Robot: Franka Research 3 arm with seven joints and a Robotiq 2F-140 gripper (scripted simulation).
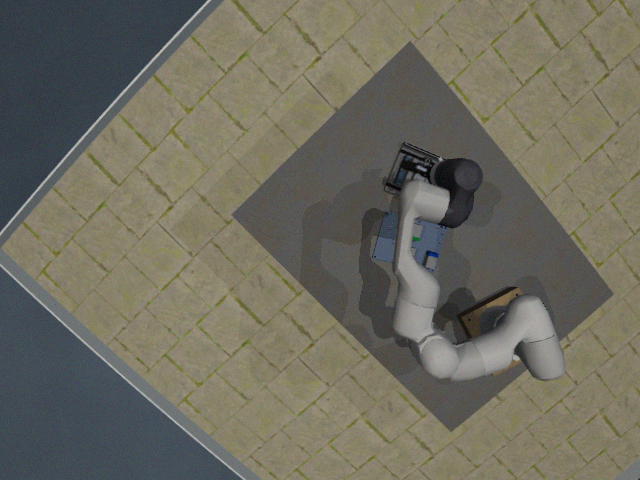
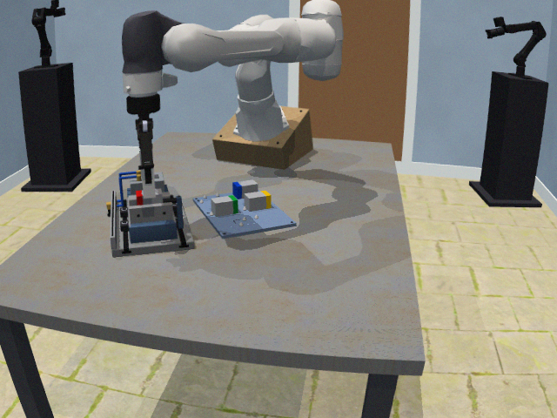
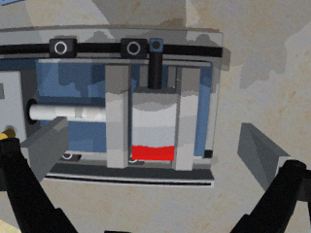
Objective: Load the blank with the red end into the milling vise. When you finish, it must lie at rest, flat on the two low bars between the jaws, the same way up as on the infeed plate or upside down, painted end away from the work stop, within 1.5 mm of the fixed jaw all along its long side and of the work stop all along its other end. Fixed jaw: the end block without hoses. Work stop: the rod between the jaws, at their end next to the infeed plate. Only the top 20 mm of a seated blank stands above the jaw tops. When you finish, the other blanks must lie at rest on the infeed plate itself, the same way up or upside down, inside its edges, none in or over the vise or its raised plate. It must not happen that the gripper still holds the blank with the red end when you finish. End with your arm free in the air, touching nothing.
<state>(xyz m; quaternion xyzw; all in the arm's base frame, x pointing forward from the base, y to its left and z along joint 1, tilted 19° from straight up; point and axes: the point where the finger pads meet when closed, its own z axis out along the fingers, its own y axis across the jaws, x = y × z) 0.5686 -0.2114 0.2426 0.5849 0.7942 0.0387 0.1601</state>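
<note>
The red-ended blank is 4 cm below my hand. Also, from my hand: green blank: 16 cm to the left, 14 cm behind, 12 cm below; then work stop rod: 5 cm to the left, 5 cm below, 1 cm behind; then hosed block: 16 cm behind, 6 cm below, 4 cm to the right.
</note>
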